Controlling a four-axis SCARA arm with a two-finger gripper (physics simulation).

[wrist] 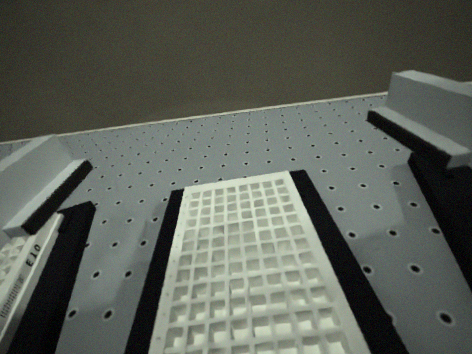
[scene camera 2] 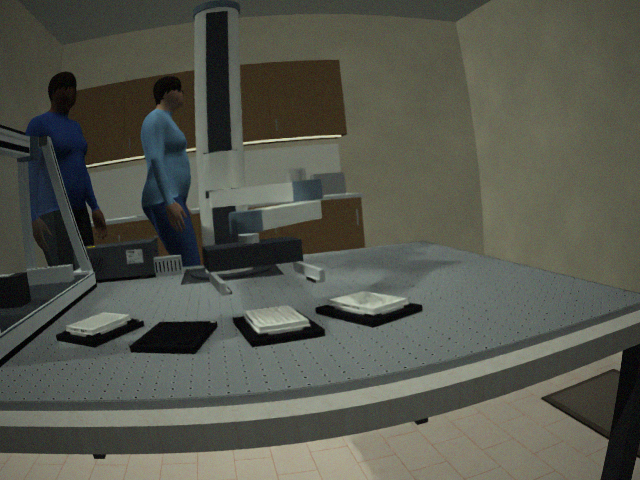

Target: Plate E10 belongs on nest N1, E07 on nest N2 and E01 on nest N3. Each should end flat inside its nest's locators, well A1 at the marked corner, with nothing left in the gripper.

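Seen in the pictures: gripper, fingertip midpoint: [wrist: 222,124] [scene camera 2: 273,282]; arm's base, origin of the base link: [scene camera 2: 230,276].
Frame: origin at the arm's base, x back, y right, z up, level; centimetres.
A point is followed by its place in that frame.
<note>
Plate E01 [scene camera 2: 276,319] {x -74.1, y -5.7, z 3.9 cm} [wrist: 245,240] {x -72.2, y -5.6, z 3.2 cm}, white with square wells, lies apparently flat on a black nest [scene camera 2: 247,333] {x -76.0, y -0.5, z 2.5 cm} [wrist: 342,260] {x -71.2, y -0.3, z 2.5 cm}; its label does not show. My gripper [scene camera 2: 265,277] {x -73.8, y -5.9, z 9.9 cm} [wrist: 222,124] {x -73.8, y -5.9, z 9.9 cm} is open and empty, raised above and behind this plate in the scene view. Plate E10 [scene camera 2: 368,301] {x -69.7, y -22.6, z 3.8 cm} [wrist: 22,280] {x -69.7, y -19.0, z 3.4 cm}, its label readable in the wrist view, lies on the right-hand nest [scene camera 2: 370,319] {x -76.9, y -20.7, z 2.5 cm} [wrist: 60,270] {x -70.9, y -18.0, z 2.5 cm} in the scene view. Another white plate [scene camera 2: 98,323] {x -65.9, y 28.8, z 3.7 cm}, label unreadable, lies on the far-left nest [scene camera 2: 95,339] {x -73.3, y 27.9, z 2.5 cm}. Nest numbers and A1 marks cannot be read.
A bare black nest [scene camera 2: 173,336] {x -74.1, y 12.4, z 2.5 cm} [wrist: 457,210] {x -74.3, y 7.4, z 2.5 cm} lies between the far-left and middle nests in the scene view. A framed enclosure [scene camera 2: 62,294] {x -41.6, y 45.1, z 5.8 cm} stands at the left edge. A grey box [scene camera 2: 121,260] {x 3.5, y 36.5, z 7.9 cm} and a slotted white block [scene camera 2: 168,264] {x 4.4, y 20.0, z 4.9 cm} stand behind. Two people stand beyond the table.
</note>
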